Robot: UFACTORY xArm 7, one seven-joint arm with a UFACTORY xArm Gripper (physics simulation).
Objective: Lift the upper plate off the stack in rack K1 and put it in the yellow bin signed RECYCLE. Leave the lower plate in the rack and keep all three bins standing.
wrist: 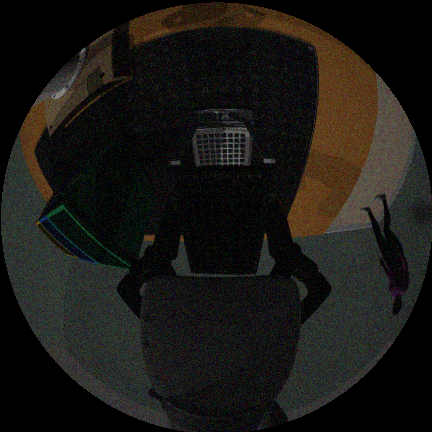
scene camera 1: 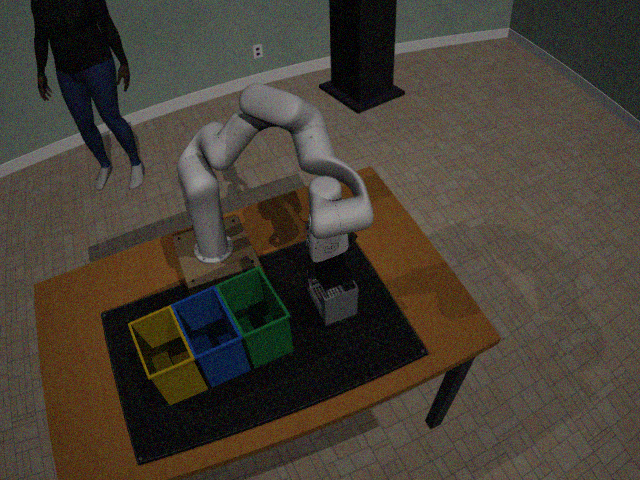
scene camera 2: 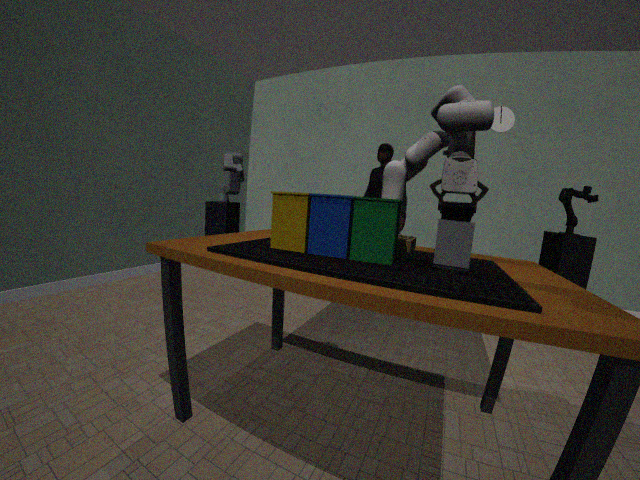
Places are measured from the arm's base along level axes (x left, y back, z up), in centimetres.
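Pixels of known places: gripper, between the fingertips: [wrist: 221, 211] [scene camera 1: 327, 265] [scene camera 2: 456, 214]; arm's base, origin of its link: [scene camera 1: 213, 249].
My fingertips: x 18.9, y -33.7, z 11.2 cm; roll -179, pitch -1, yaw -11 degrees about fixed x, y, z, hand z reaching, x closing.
For each thing: its top centre in the pictures, then the offset to it from my fingertips. Level surfaces: height alone.
- grey rack K1, centre of its top: [scene camera 1: 329, 272] [scene camera 2: 455, 220] dx -0.2, dy -1.2, dz -1.6 cm
- lower plate, centre of its top: [wrist: 221, 163] [scene camera 1: 331, 298] dx -0.5, dy -2.2, dz -12.1 cm
- yellow bin, centre of its top: [scene camera 1: 159, 340] [scene camera 2: 301, 193] [wrist: 53, 240] dx -48.8, dy +3.9, dz +2.5 cm
- blue bin, centre of its top: [scene camera 1: 204, 320] [wrist: 64, 242] [scene camera 2: 339, 196] dx -35.8, dy +2.3, dz +2.5 cm
- green bin, centre of its top: [wrist: 85, 244] [scene camera 1: 251, 300] [scene camera 2: 380, 199] dx -22.9, dy +0.8, dz +2.5 cm
- black mat, height of its surface: dz -15.5 cm
- wooden table, height of its surface: dz -16.8 cm
My gripper [scene camera 1: 330, 273] [scene camera 2: 456, 210] [wrist: 221, 211] is shut on the upper plate [scene camera 1: 331, 269] [scene camera 2: 456, 212] [wrist: 222, 215], a dark plate held level at the top of the grey rack K1 [scene camera 1: 342, 308] [scene camera 2: 453, 245]; the exact gap to the rim is hard to see. The lower plate [wrist: 222, 146], with a pale grid of wells, sits inside the rack. The yellow bin [scene camera 1: 178, 384] [scene camera 2: 289, 222] stands upright at the left end of the bin row. Its RECYCLE sign is not readable.
A blue bin [scene camera 1: 224, 364] [scene camera 2: 328, 226] and a green bin [scene camera 1: 271, 341] [scene camera 2: 374, 230] stand upright between the yellow bin and the rack. They stand on a black mat [scene camera 1: 310, 384] on the wooden table [scene camera 1: 77, 361]. A person [scene camera 1: 90, 93] stands behind the table.
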